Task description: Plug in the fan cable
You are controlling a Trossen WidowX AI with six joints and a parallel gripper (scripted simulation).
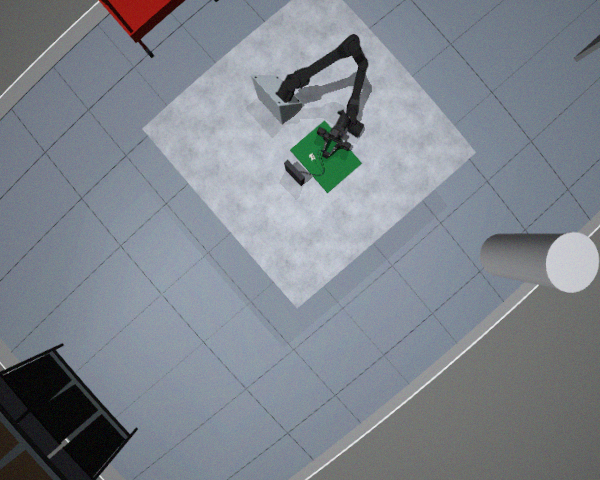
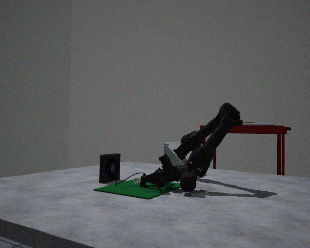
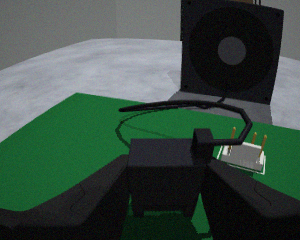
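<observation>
Now: gripper tip 5 cm above the green board. Round my gripper tip: four-pin header 5 cm behind, 5 cm to the right, 3 cm below; black plug 1 cm below; black fan 5 cm behind, 18 cm to the right, 3 cm above.
</observation>
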